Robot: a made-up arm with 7 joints. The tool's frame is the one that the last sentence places.
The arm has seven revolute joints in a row. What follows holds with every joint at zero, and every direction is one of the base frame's.
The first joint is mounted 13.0 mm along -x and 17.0 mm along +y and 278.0 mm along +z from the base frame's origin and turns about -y.
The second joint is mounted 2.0 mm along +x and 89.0 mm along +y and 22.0 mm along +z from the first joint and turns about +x.
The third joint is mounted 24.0 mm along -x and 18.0 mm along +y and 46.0 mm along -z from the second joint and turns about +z.
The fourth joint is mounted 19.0 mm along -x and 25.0 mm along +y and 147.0 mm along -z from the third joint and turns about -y.
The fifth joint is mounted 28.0 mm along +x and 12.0 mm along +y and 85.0 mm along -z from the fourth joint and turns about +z.
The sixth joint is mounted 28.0 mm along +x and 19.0 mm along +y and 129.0 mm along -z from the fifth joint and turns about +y.
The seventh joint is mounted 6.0 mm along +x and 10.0 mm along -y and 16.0 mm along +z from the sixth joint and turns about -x.
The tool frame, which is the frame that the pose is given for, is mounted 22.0 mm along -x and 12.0 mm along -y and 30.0 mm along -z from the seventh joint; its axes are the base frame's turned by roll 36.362, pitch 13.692 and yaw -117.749 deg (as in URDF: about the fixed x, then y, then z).
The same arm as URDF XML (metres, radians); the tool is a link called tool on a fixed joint. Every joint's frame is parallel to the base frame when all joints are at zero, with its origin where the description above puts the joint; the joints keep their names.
<robot name="arm">
  <joint name="tool_fixed" type="fixed">
    <parent link="link7"/>
    <child link="tool"/>
    <origin xyz="-0.022 -0.012 -0.03" rpy="0.6346 0.239 -2.0551"/>
  </joint>
  <joint name="joint 7" type="continuous">
    <parent link="link6"/>
    <child link="link7"/>
    <origin xyz="0.006 -0.01 0.016" rpy="0 0 0"/>
    <axis xyz="-1 0 0"/>
  </joint>
  <joint name="joint 6" type="continuous">
    <parent link="link5"/>
    <child link="link6"/>
    <origin xyz="0.028 0.019 -0.129" rpy="0 0 0"/>
    <axis xyz="0 1 0"/>
  </joint>
  <joint name="joint 5" type="continuous">
    <parent link="link4"/>
    <child link="link5"/>
    <origin xyz="0.028 0.012 -0.085" rpy="0 0 0"/>
    <axis xyz="0 0 1"/>
  </joint>
  <joint name="joint 4" type="continuous">
    <parent link="link3"/>
    <child link="link4"/>
    <origin xyz="-0.019 0.025 -0.147" rpy="0 0 0"/>
    <axis xyz="0 -1 0"/>
  </joint>
  <joint name="joint 3" type="continuous">
    <parent link="link2"/>
    <child link="link3"/>
    <origin xyz="-0.024 0.018 -0.046" rpy="0 0 0"/>
    <axis xyz="0 0 1"/>
  </joint>
  <joint name="joint 2" type="continuous">
    <parent link="link1"/>
    <child link="link2"/>
    <origin xyz="0.002 0.089 0.022" rpy="0 0 0"/>
    <axis xyz="1 0 0"/>
  </joint>
  <joint name="joint 1" type="continuous">
    <parent link="base_link"/>
    <child link="link1"/>
    <origin xyz="-0.013 0.017 0.278" rpy="0 0 0"/>
    <axis xyz="0 -1 0"/>
  </joint>
  <link name="base_link"/>
  <link name="link1"/>
  <link name="link2"/>
  <link name="link3"/>
  <link name="link4"/>
  <link name="link5"/>
  <link name="link6"/>
  <link name="link7"/>
  <link name="tool"/>
</robot>

